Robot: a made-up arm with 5 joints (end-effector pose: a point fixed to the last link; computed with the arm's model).
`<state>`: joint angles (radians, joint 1 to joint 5).
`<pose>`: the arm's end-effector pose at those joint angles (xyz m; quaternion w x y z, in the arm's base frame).
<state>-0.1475 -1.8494 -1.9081 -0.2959 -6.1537</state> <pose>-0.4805 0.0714 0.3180 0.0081 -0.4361 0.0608 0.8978</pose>
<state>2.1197 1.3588 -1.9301 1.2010 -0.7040</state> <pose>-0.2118 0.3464 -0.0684 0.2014 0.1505 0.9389 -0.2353</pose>
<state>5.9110 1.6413 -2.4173 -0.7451 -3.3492</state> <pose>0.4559 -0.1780 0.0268 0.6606 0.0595 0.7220 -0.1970</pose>
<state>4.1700 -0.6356 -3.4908 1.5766 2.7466</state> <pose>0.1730 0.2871 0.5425 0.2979 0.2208 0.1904 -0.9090</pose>
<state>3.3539 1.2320 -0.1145 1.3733 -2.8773</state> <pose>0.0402 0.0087 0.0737 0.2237 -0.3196 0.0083 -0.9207</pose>
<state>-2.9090 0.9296 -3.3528 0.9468 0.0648</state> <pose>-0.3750 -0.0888 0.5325 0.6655 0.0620 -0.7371 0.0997</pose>
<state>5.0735 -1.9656 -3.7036 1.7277 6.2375</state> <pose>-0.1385 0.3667 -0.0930 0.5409 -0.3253 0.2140 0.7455</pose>
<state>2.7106 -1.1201 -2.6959 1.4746 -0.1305</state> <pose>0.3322 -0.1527 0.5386 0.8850 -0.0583 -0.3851 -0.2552</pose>
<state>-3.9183 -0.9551 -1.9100 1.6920 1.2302</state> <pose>0.0513 -0.0504 0.6043 0.5393 -0.7024 -0.4476 0.1244</pose>
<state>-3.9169 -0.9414 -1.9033 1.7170 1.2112</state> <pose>0.0455 -0.0446 0.6028 0.5218 -0.7081 -0.4615 0.1156</pose>
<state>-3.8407 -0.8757 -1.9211 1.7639 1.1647</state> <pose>0.0303 -0.0254 0.6044 0.4805 -0.6981 -0.5185 0.1139</pose>
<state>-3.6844 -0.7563 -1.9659 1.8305 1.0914</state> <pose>-0.0010 0.0006 0.6068 0.4151 -0.6579 -0.6174 0.1168</pose>
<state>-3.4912 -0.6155 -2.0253 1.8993 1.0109</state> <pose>-0.0449 0.0164 0.6061 0.3427 -0.5863 -0.7246 0.1176</pose>
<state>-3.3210 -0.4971 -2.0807 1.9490 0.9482</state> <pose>-0.0844 0.0153 0.6028 0.2867 -0.5082 -0.8038 0.1160</pose>
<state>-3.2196 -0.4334 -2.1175 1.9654 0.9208</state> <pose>-0.1046 0.0082 0.6014 0.2633 -0.4585 -0.8405 0.1180</pose>
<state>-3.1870 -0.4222 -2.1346 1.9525 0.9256</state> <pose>-0.1064 0.0048 0.6038 0.2692 -0.4455 -0.8444 0.1268</pose>
